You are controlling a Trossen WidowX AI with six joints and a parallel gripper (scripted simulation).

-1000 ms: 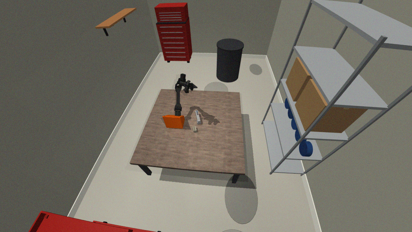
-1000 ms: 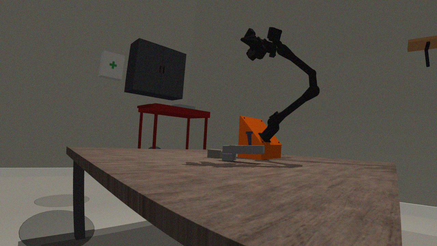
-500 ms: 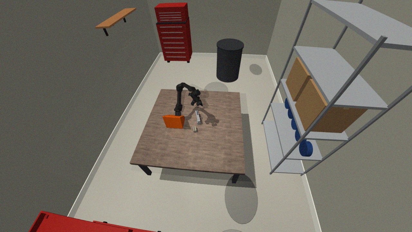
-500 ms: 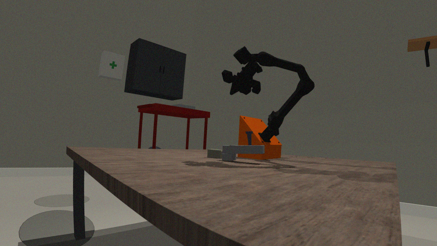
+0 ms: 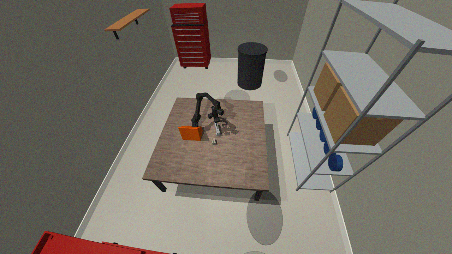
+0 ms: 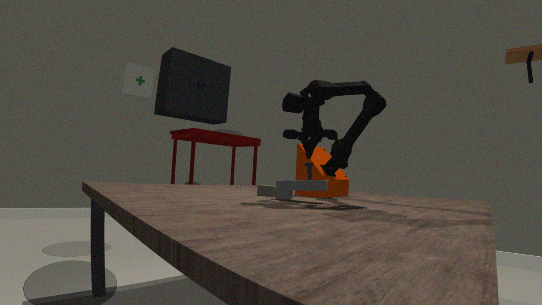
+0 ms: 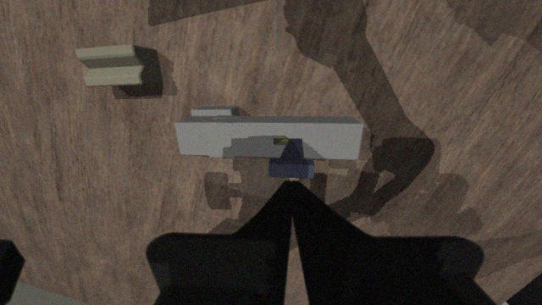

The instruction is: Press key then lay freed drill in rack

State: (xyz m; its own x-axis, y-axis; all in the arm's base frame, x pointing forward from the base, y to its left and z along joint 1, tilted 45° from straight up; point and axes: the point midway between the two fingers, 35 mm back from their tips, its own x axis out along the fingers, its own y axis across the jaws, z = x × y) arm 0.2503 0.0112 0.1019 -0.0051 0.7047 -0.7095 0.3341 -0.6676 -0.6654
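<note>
My gripper tip is now 50 mm above the dark T-shaped key. Also, from my gripper tip: grey block fixture (10 mm ahead, 30 mm to the right, 100 mm below); yellow drill (10 mm ahead, 50 mm to the right, 100 mm below).
</note>
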